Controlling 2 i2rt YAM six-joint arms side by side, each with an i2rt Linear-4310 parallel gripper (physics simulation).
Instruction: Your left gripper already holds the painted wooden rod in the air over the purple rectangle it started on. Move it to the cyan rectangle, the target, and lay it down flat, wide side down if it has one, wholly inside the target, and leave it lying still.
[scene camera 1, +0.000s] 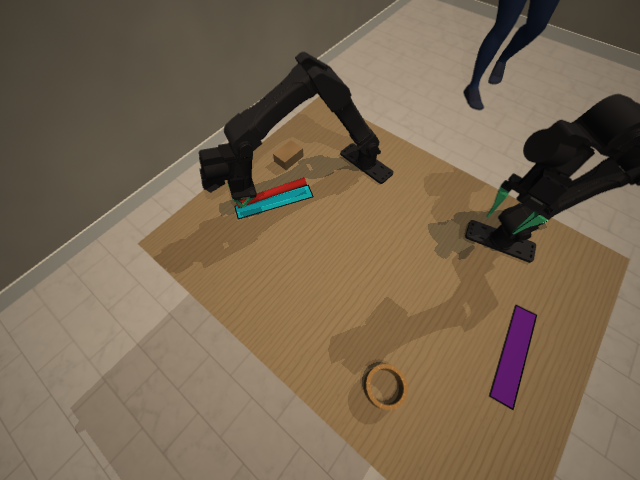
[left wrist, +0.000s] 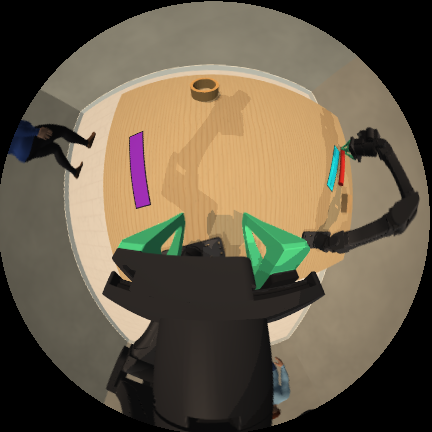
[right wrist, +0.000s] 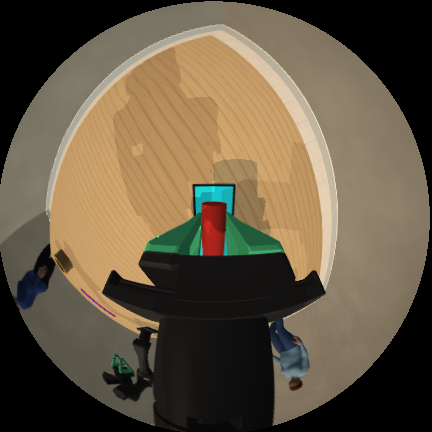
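The red painted rod is held lengthwise, roughly level, a little above the table. My right gripper is shut on it near one end. The cyan rectangle lies below, roughly parallel to the rod, with the rod's shadow on it. My left gripper is open and empty, high above its arm's base. The purple rectangle is bare. The rod's gripped part is partly hidden by the fingers.
A brown block lies near the rod's far end, beside the right arm. An orange-brown ring stands near the table's lower edge in the scene view. A person is beyond the table.
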